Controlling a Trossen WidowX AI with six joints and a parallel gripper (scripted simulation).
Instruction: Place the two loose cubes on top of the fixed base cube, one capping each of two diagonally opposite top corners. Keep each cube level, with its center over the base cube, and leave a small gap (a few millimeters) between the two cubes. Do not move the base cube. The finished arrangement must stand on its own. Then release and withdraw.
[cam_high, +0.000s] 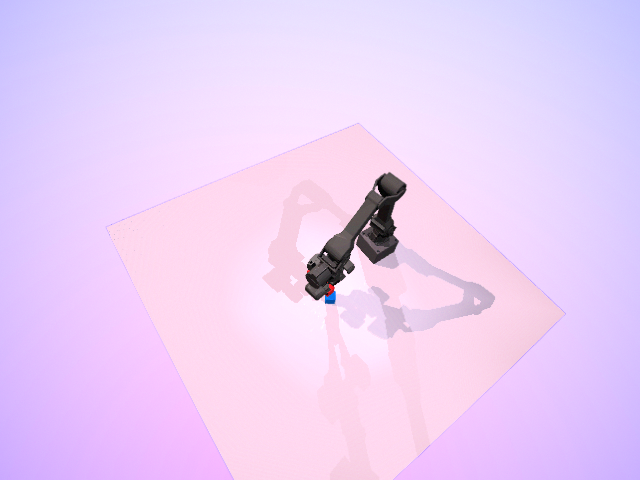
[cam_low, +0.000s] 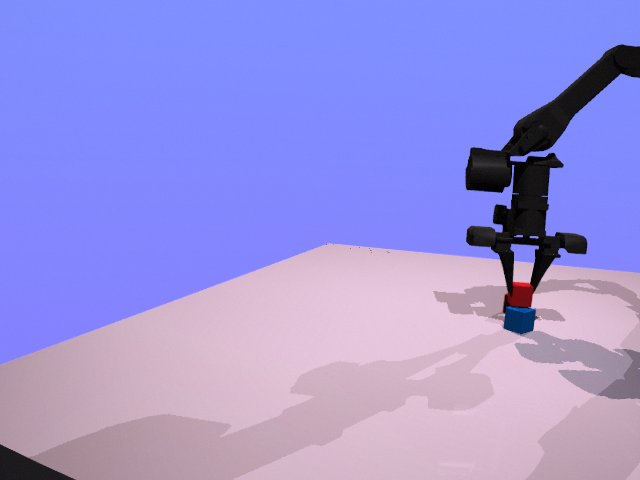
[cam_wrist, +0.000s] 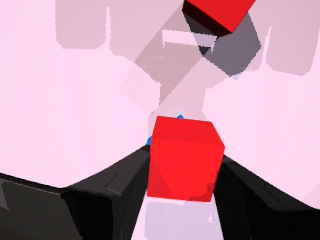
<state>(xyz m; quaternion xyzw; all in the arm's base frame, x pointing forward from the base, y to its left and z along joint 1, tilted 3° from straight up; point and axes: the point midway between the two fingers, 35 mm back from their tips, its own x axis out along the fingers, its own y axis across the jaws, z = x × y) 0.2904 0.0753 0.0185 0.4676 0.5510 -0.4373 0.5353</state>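
The blue base cube lies 2 cm to the left of my gripper tip and 4 cm below it.
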